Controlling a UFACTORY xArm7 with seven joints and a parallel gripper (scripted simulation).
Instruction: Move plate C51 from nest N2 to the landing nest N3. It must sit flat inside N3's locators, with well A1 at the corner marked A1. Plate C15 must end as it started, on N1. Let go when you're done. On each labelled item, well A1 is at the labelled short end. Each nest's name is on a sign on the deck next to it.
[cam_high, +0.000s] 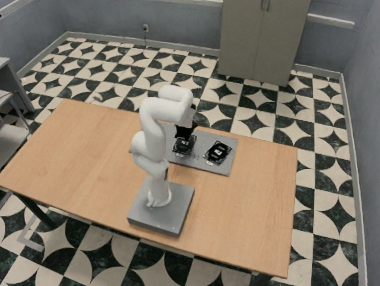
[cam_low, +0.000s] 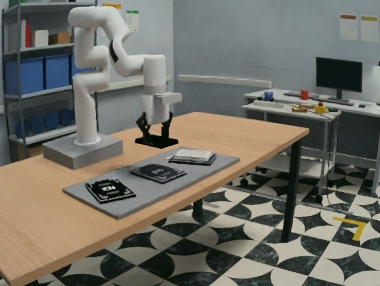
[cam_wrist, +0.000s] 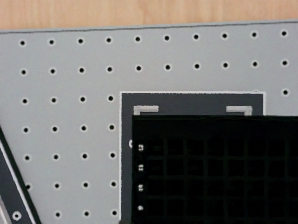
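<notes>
The black plate lies 1 cm below my hand. From my hand the other things lie so: pale plate 4 cm behind, 20 cm to the left, 11 cm below.
</notes>
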